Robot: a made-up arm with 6 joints.
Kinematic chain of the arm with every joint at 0, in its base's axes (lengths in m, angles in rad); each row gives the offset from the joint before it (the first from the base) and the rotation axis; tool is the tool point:
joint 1: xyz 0 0 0.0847 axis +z
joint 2: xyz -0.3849 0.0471 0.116 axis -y
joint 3: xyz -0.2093 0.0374 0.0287 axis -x
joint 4: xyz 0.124 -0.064 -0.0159 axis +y
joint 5: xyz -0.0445 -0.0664 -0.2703 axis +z
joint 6: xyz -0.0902 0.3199 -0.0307 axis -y
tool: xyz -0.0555 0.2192 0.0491
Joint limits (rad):
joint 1: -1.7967..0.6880
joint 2: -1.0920..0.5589
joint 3: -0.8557..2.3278
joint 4: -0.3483..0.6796
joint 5: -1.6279..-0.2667
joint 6: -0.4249..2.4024
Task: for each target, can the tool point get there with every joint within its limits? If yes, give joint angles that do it. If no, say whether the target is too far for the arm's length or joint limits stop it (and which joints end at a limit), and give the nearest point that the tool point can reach.
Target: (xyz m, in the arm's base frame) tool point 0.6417 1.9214 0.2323
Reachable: no: too far | nearest point 0.3107 0.9304 0.2120 | short by 1.045 m
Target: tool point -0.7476 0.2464 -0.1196
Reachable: yes | joints -0.4240 -0.5484 1.2398 0.3753 -0.4281 0.9632
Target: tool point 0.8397 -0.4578 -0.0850
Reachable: no: joint limits stop it (at a limit: joint 1, joint 2, joint 3) | nearest point 0.5109 -0.0688 -0.0042 | short by 0.516 m
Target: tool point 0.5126 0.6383 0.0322
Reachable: yes | joints -1.4318 -0.2054 -0.3616 0.4802 -0.5593 1.6742
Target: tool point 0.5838 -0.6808 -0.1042
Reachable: no: joint limits stop it (at a limit: joint 1, joint 2, joint 4, joint 5, joint 6) | nearest point 0.1514 -0.4873 0.0192 | short by 0.490 m
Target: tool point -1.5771 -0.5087 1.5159
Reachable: no: too far | nearest point -0.6436 -0.2076 0.6706 | short by 1.295 m
